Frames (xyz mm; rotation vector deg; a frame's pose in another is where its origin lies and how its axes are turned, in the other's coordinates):
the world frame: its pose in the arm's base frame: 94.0 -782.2 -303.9 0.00 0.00 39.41
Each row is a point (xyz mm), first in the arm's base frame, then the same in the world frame.
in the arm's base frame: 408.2 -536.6 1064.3
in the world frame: 398.7 -9.7 1368.2
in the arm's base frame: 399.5 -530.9 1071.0
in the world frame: 395.6 0.2 1374.9
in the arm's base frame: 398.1 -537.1 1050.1
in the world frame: 390.6 -3.7 1354.0
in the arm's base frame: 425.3 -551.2 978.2
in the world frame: 402.6 -31.9 1282.1
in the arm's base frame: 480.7 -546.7 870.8
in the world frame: 448.3 -63.5 1174.7
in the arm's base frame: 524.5 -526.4 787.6
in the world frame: 495.0 -75.7 1091.5
